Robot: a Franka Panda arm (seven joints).
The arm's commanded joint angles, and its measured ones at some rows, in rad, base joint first. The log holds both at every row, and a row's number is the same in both.
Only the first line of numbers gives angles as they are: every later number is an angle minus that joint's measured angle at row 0.
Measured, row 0:
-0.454 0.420 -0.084 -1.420 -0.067 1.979 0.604
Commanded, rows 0 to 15:
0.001 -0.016 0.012 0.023 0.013 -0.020 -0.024
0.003 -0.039 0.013 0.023 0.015 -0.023 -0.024
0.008 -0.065 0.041 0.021 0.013 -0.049 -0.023
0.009 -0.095 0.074 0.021 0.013 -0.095 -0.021
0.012 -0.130 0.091 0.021 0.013 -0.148 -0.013
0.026 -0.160 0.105 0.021 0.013 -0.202 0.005
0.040 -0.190 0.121 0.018 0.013 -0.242 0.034
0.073 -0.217 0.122 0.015 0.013 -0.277 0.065
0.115 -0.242 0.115 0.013 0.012 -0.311 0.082
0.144 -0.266 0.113 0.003 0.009 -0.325 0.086
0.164 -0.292 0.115 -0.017 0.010 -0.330 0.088
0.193 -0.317 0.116 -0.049 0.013 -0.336 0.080
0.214 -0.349 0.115 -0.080 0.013 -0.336 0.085
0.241 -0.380 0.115 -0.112 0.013 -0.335 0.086
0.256 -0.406 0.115 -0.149 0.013 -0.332 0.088
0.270 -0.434 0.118 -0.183 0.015 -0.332 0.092
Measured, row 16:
0.230 -0.334 0.120 -0.051 0.008 -0.340 0.080
